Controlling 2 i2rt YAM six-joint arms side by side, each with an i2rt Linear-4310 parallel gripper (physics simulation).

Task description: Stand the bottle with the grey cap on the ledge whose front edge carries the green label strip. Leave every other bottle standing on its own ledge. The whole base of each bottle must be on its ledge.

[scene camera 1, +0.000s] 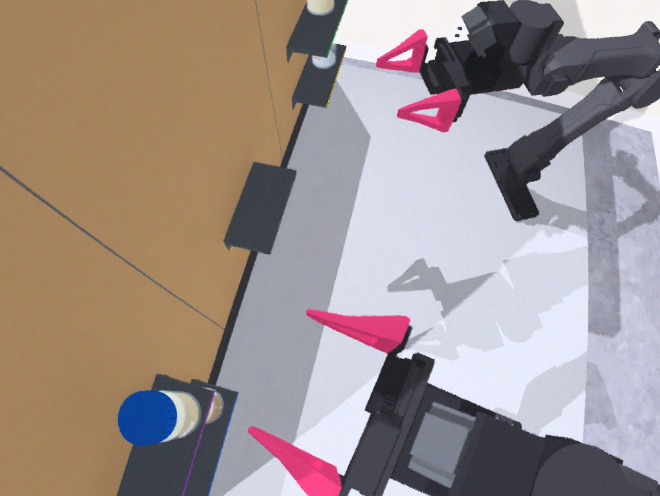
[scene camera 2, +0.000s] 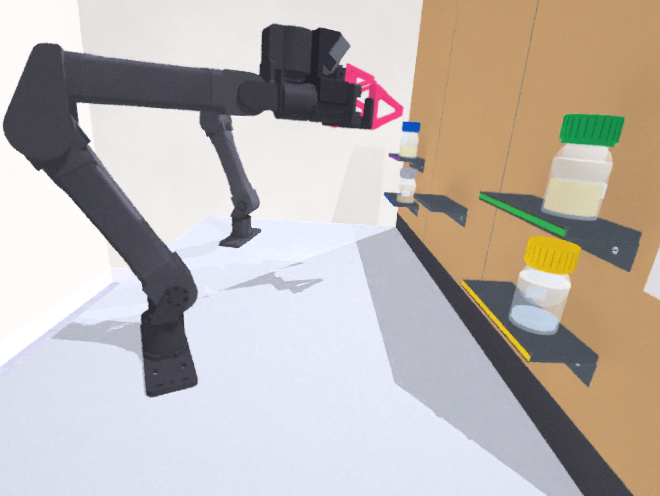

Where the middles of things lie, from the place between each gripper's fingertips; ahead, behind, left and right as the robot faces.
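From my right hand, the blue-capped bottle (scene camera 1: 145, 417) is 17 cm ahead, 47 cm to the left and 5 cm below, and the bare ledge (scene camera 1: 255, 223) is 17 cm ahead, 13 cm to the left and 18 cm below. The yellow-capped bottle (scene camera 2: 543, 286) is 16 cm ahead of my right hand, 30 cm to the right of it and 19 cm below it, while the yellow-strip ledge (scene camera 2: 562, 347) is a good way ahead of that hand, far to the right of it and far below it. Going by its middle, the bare ledge is nearer to my right hand than to my left gripper.
My left gripper is 13 cm short of the blue-capped bottle, 8 cm to the right of it and 15 cm above it, and going by their middles, the blue-capped bottle is the nearest to my left gripper of the things named here. From my left hand, the yellow-capped bottle is 12 cm ahead, 69 cm to the right and 29 cm below; the bare ledge is 13 cm ahead, 26 cm to the right and 28 cm below; and the yellow-strip ledge is a fair way ahead, a long way to the right and well below.
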